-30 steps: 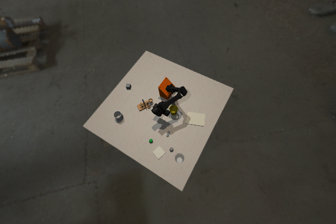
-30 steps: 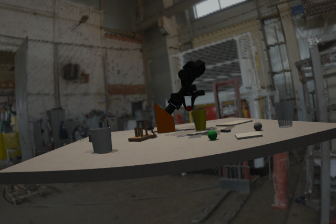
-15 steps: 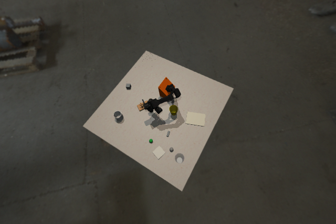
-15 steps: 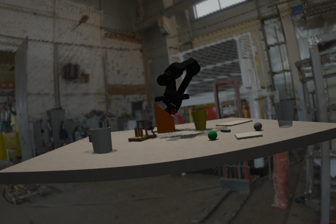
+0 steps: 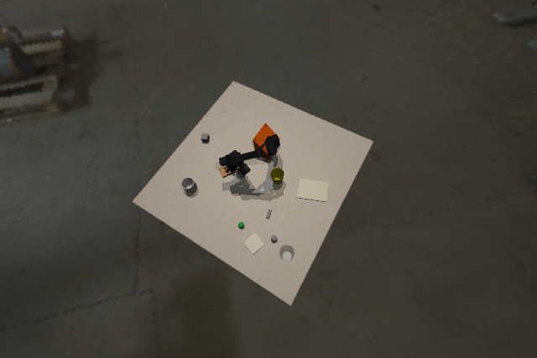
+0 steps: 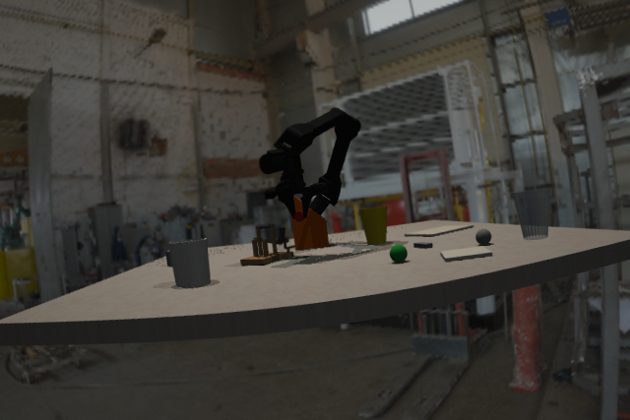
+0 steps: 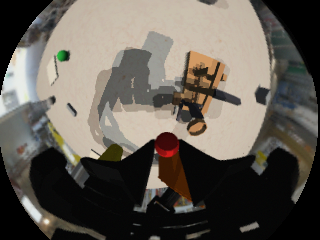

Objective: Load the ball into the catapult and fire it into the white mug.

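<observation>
Right now my gripper tip is 80 mm to the left of the wooden catapult and 60 mm above it. From my gripper tip the other things lie so: yellow cup 50 mm behind, 250 mm to the left, 80 mm below; red ball 10 mm above; green ball 360 mm ahead, 170 mm to the left, 90 mm below.
</observation>
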